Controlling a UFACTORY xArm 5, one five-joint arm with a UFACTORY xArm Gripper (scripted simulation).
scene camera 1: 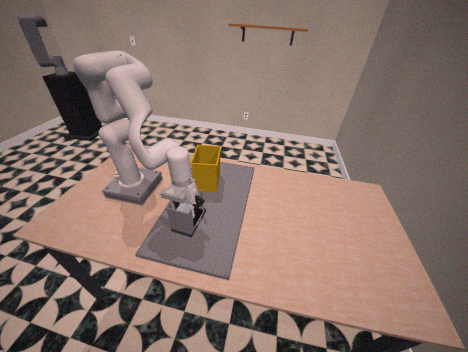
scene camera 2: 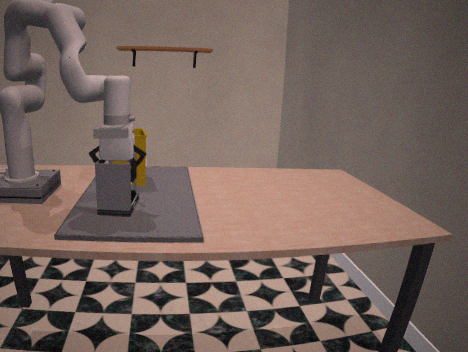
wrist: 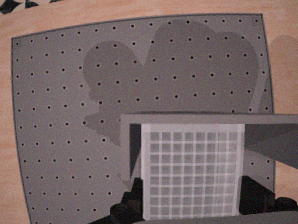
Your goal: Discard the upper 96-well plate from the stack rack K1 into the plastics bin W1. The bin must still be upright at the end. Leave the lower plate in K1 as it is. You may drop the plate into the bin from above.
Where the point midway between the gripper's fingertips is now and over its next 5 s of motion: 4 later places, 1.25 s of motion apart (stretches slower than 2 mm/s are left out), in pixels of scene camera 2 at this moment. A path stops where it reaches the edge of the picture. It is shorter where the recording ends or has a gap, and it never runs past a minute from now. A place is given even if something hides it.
My gripper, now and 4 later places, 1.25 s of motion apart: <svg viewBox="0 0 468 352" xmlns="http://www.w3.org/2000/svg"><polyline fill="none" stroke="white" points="118,180 117,161 117,142 117,124 121,121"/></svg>
